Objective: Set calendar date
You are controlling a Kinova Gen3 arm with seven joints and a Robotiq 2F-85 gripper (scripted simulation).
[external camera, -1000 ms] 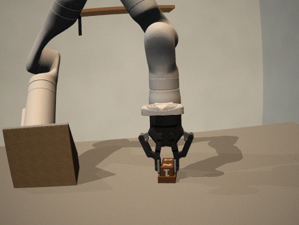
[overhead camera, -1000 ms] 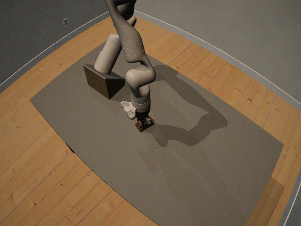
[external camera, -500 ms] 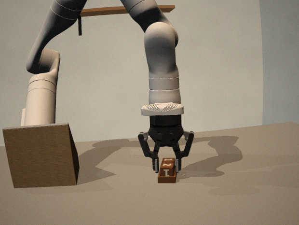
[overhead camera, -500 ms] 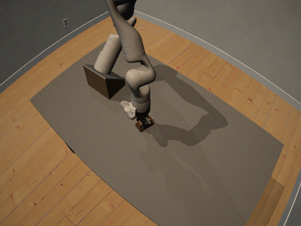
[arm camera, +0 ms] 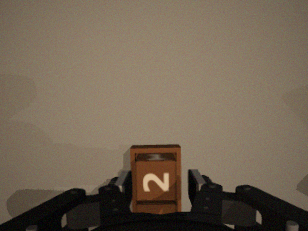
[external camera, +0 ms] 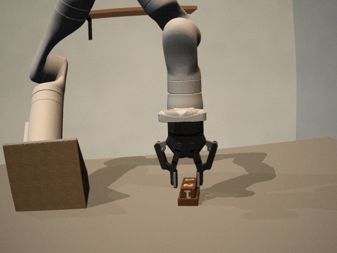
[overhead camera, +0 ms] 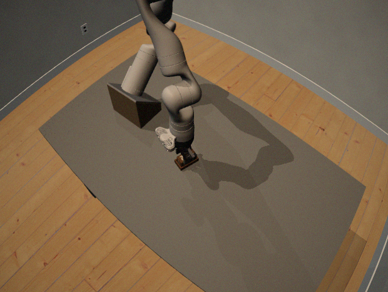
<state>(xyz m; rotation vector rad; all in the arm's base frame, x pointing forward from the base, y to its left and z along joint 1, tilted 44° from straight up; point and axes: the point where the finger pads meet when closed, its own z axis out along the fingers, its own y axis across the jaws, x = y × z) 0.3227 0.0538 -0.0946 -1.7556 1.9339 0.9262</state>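
The brown cube lies 30 mm below my hand. Also, from my hand: brown tray 40 mm below, 10 mm to the left.
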